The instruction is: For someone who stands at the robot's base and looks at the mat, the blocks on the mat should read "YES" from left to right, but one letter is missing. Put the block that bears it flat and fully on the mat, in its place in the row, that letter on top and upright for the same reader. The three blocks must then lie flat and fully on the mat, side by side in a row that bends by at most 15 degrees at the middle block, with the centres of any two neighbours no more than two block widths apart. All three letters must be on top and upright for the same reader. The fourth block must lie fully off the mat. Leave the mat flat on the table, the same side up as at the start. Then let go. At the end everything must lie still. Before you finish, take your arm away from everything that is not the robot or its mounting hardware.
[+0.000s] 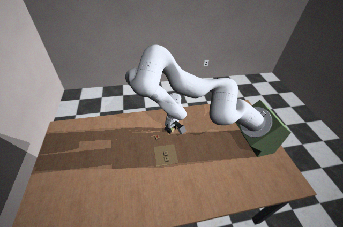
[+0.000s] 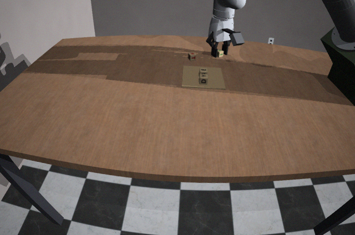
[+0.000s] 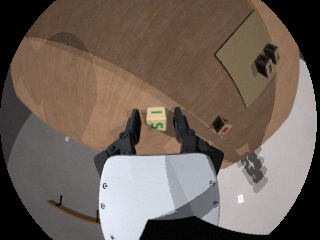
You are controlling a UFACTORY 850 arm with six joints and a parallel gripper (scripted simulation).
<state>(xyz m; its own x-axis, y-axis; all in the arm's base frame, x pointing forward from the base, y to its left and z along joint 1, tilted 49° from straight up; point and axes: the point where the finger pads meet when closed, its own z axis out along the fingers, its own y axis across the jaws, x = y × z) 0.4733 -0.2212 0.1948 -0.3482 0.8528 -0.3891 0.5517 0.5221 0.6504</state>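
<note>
The green-lettered block lies 10 mm below my hand. Round my hand: tan mat 80 mm ahead, 180 mm to the left, 20 mm below; then red-lettered block 120 mm ahead, 50 mm to the left, 10 mm below.
</note>
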